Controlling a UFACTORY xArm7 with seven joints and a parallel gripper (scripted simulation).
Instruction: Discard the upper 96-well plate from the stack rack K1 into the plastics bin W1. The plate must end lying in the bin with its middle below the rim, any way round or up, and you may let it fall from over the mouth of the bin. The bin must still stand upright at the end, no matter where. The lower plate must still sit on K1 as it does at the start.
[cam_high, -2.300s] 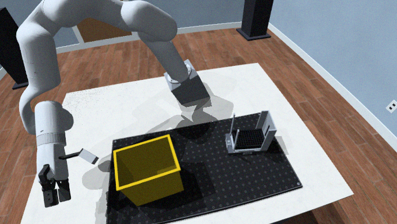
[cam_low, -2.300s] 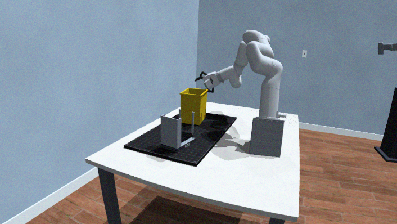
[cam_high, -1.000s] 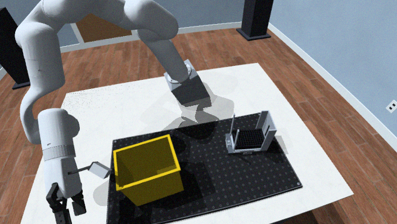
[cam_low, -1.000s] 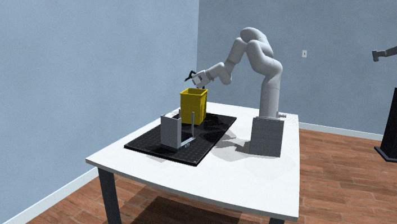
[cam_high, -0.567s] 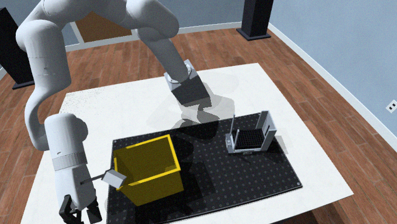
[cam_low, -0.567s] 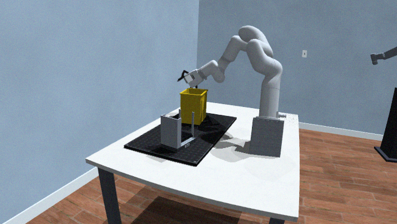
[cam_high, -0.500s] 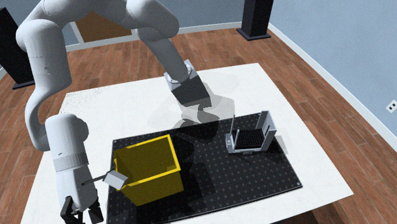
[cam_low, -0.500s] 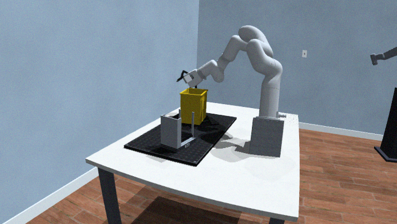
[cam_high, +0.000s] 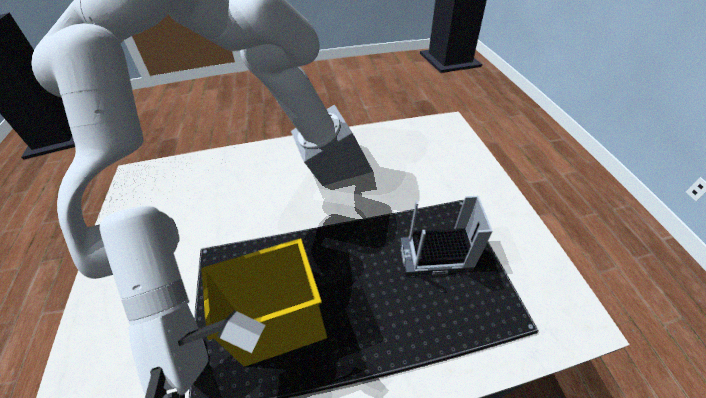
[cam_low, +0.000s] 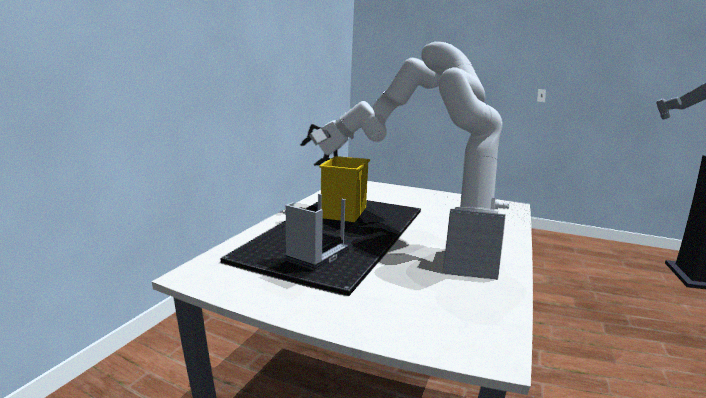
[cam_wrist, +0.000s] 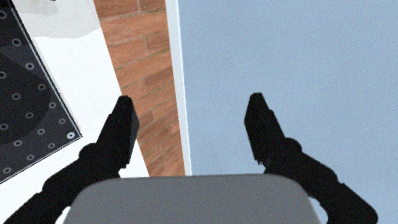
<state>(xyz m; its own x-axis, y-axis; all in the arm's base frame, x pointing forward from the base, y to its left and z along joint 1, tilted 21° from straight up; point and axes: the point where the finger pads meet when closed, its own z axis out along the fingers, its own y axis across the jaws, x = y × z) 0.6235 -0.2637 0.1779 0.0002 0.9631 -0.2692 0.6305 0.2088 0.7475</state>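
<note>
The black 96-well plate is 220 mm behind my hand, 490 mm to the left of it and 140 mm below it. The rest, counted from my hand: thin post (280 mm behind, 440 mm to the left, 90 mm below); then yellow plastics bin W1 (170 mm behind, 100 mm to the left, 90 mm below); then white 96-well plate (220 mm behind, 490 mm to the left, 150 mm below).
</note>
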